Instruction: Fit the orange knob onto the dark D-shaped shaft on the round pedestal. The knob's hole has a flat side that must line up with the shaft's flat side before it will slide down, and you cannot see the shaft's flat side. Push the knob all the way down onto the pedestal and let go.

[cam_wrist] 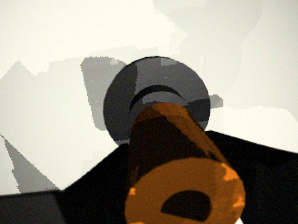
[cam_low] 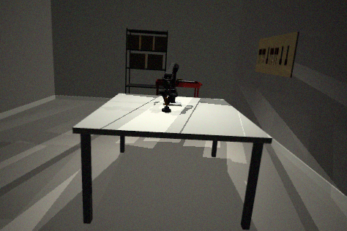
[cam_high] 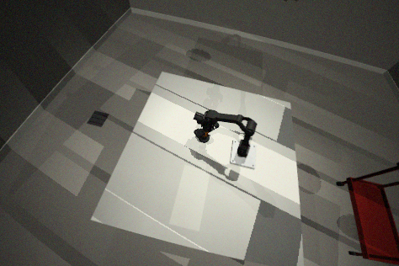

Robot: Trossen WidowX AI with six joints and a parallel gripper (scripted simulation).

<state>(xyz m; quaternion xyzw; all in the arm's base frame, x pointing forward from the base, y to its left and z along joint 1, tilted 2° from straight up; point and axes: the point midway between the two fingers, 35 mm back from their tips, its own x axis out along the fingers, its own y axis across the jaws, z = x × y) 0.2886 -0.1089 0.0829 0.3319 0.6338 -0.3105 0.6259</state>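
My gripper tip is 2 cm below the orange knob. Round my gripper tip: dark round pedestal (4 cm below).
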